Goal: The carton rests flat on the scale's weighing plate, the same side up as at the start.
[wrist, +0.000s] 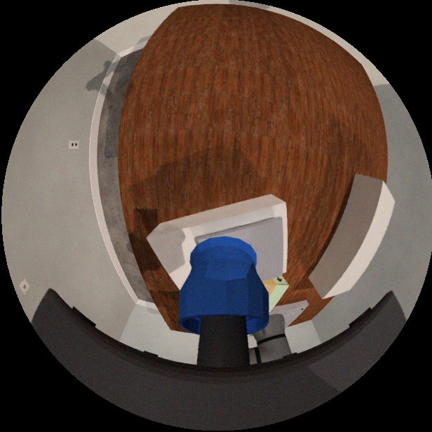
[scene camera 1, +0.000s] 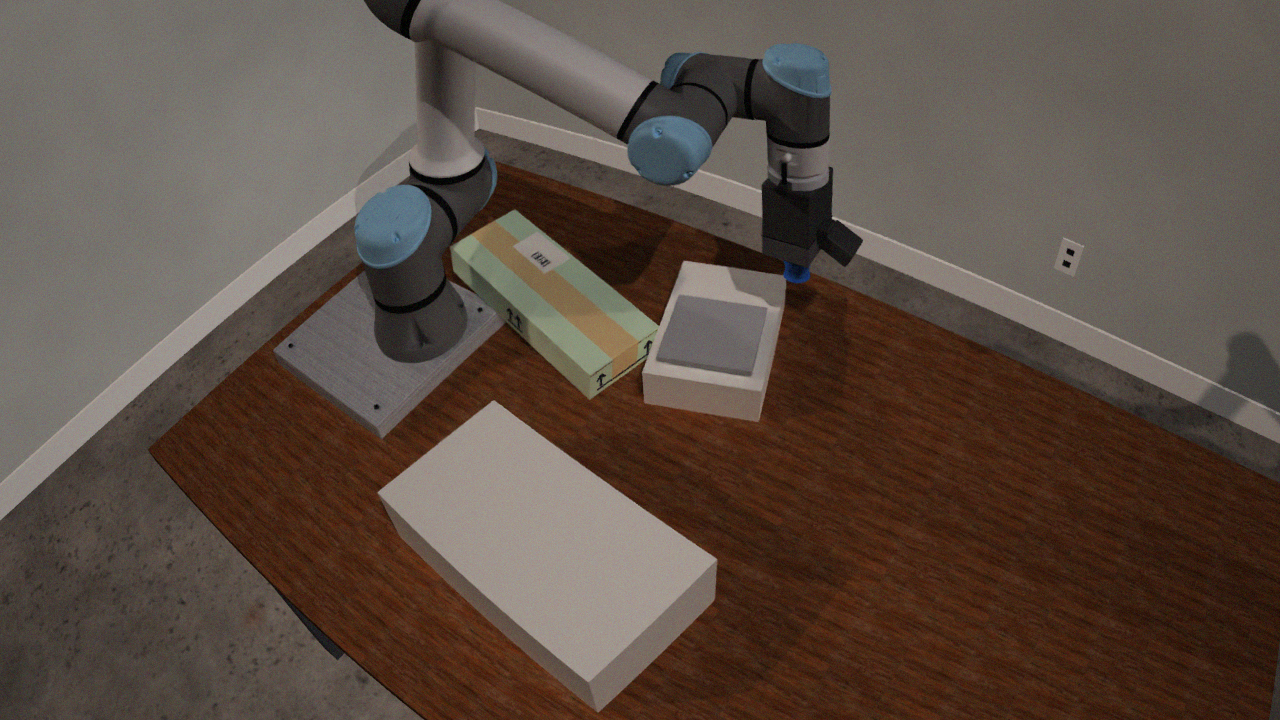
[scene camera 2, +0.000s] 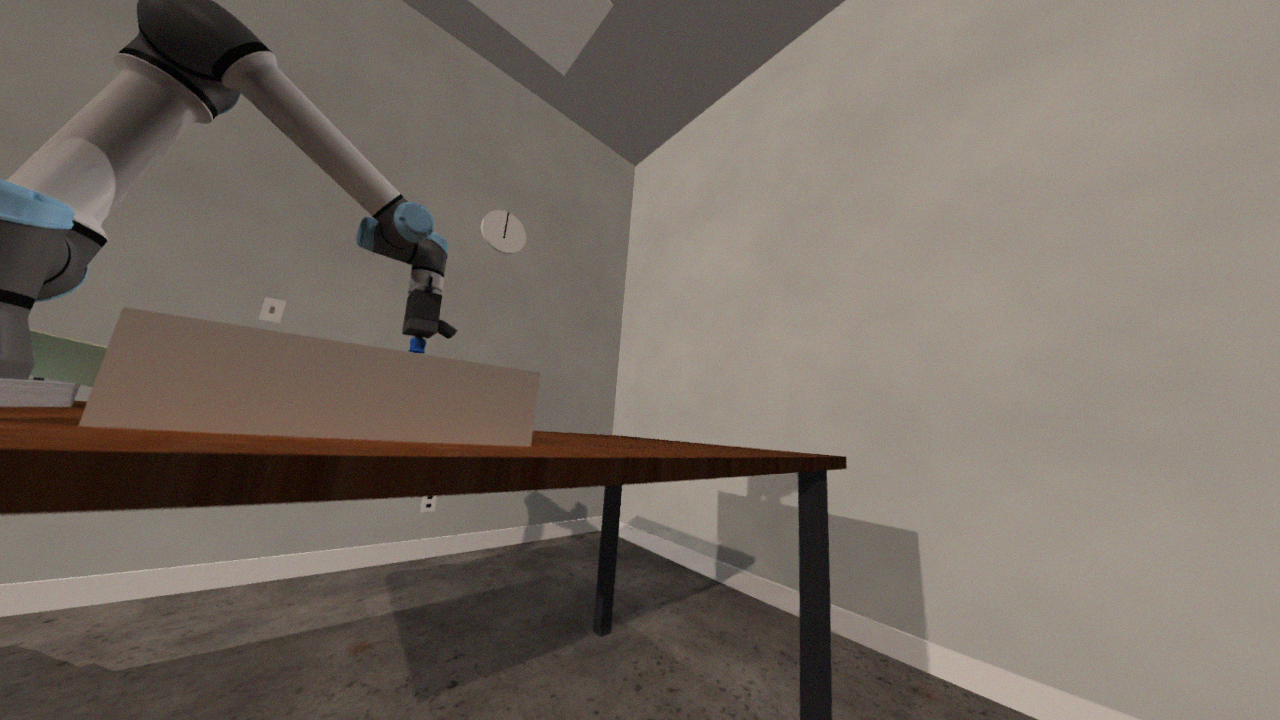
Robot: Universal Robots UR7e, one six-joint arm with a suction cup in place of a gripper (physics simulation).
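Seen in the pictures: hand at its tool point: (scene camera 1: 796,274) (scene camera 2: 416,351); arm's base at its link origin: (scene camera 1: 421,327).
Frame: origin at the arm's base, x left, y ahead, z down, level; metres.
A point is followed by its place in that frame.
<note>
The carton (scene camera 1: 563,304) @[x 0.113, y 0.201, z -0.041 m] (scene camera 2: 67,360) @[x 0.088, y 0.074, z -0.031 m] (wrist: 280,296), pale green with an orange tape band, a label on top and arrows on its sides, lies flat on the table between the arm's base and the scale. The white scale (scene camera 1: 702,394) @[x 0.088, y 0.441, z -0.004 m] (wrist: 220,212) stands close beside the carton's near end; its grey weighing plate (scene camera 1: 716,335) @[x 0.159, y 0.423, z -0.045 m] (wrist: 270,245) is bare. My gripper (scene camera 1: 796,274) (scene camera 2: 417,345) (wrist: 223,250), a blue suction cup, points down in the air near the scale's back right corner, apart from the carton. No object hangs on it. The scale does not show clearly in scene camera 2.
A large plain white box (scene camera 1: 546,528) @[x -0.220, y 0.419, z -0.066 m] (scene camera 2: 313,385) @[x -0.318, y 0.344, z -0.018 m] (wrist: 360,240) lies on the wooden table (scene camera 1: 984,501) @[x 0.132, y 0.859, z 0.033 m] (scene camera 2: 698,454) @[x -0.452, y 0.803, z 0.033 m] (wrist: 235,100), in front of the carton and scale. The arm stands on a grey base plate (scene camera 1: 331,358) @[x -0.127, y -0.092, z 0.001 m] left of the carton. Walls run behind the table.
</note>
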